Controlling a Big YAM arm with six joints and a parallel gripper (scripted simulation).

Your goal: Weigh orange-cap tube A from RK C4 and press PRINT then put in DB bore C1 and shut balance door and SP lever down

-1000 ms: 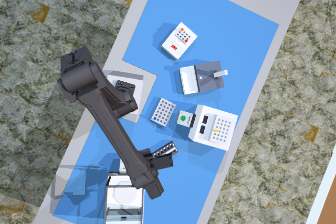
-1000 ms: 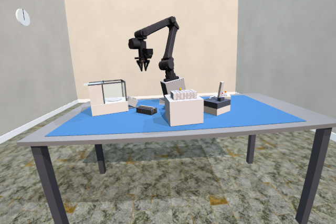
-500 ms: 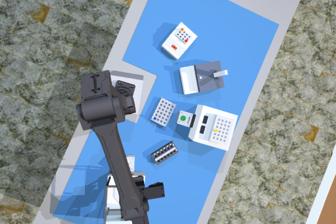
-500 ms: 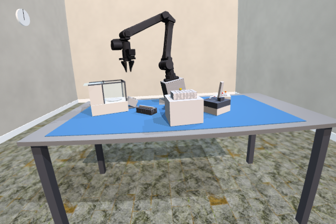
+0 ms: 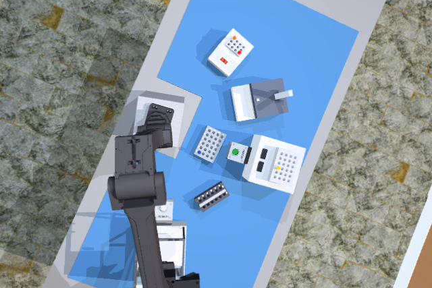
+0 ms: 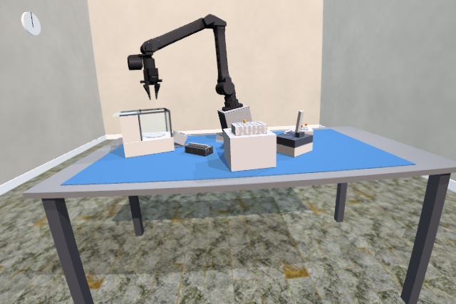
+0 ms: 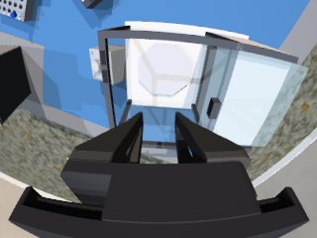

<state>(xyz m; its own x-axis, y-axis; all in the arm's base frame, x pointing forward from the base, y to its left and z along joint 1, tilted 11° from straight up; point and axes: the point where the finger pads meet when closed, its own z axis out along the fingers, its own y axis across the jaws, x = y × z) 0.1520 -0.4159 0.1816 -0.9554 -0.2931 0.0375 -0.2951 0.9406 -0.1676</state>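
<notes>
Now: the balance door 100 mm to the right of my hand, 70 mm below it and 10 mm ahead of it. The rest, counted from my hand: tube rack RK (410 mm to the left, 260 mm below, 60 mm ahead); white key (210 mm below, 130 mm to the left, 50 mm behind); black magnet block (250 mm below, 210 mm to the left, 130 mm ahead).
</notes>
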